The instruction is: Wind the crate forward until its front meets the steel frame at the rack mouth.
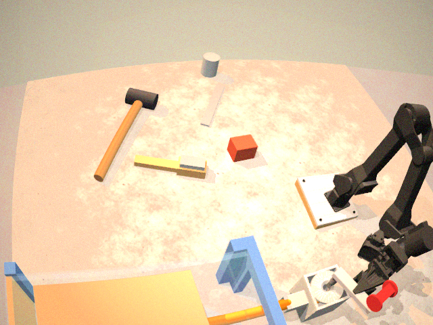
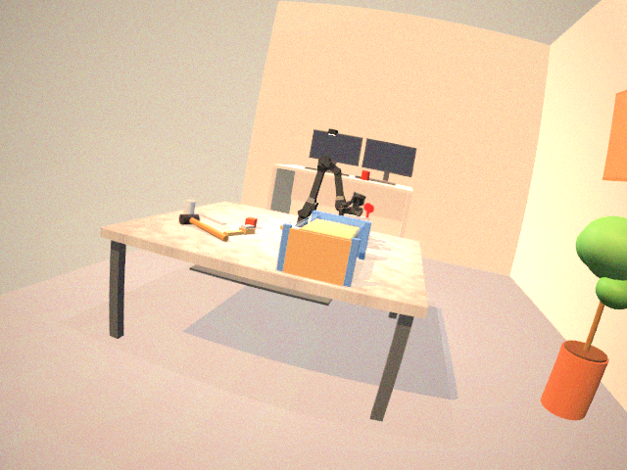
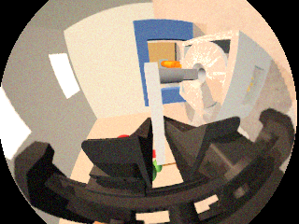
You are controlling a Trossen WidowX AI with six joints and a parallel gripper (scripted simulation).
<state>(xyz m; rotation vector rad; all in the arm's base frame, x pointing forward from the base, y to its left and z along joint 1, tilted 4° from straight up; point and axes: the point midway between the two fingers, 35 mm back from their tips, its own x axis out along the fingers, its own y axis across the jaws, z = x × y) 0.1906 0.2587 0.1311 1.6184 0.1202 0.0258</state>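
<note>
Now: the red knob 2 cm behind my gripper tip, 5 cm to the left of it and 4 cm above it. Round my gripper tip: crank handle 1 cm behind, 1 cm to the left, 1 cm above; yellow hand tool 14 cm ahead, 52 cm to the right, 13 cm below; hand winch 1 cm behind, 6 cm to the right, 11 cm below.
</note>
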